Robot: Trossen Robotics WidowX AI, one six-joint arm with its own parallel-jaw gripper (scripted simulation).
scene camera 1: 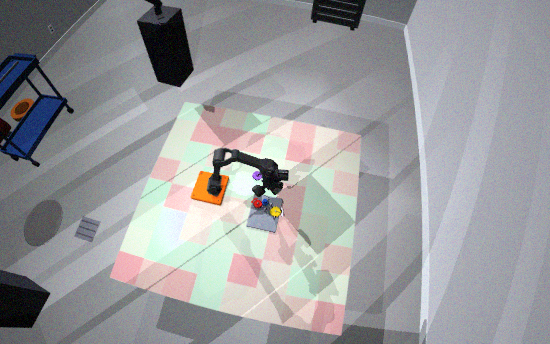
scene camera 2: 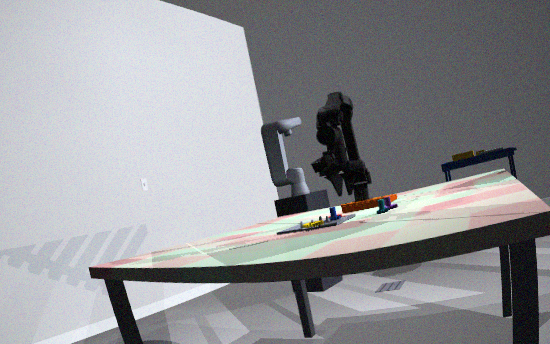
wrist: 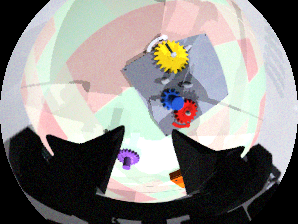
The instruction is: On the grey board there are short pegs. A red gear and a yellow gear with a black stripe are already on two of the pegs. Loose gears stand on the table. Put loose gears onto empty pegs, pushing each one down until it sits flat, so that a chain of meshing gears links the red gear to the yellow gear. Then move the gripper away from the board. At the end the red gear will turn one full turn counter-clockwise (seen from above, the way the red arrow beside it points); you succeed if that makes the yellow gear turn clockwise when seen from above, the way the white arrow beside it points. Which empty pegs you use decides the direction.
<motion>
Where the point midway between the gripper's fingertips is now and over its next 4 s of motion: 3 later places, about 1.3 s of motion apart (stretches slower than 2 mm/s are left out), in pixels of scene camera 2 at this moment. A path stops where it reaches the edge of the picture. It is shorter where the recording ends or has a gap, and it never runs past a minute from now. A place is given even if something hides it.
My gripper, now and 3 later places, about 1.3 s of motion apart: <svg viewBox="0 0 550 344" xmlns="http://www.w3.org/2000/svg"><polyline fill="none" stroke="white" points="345,195 380,202 378,187 371,160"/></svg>
</motion>
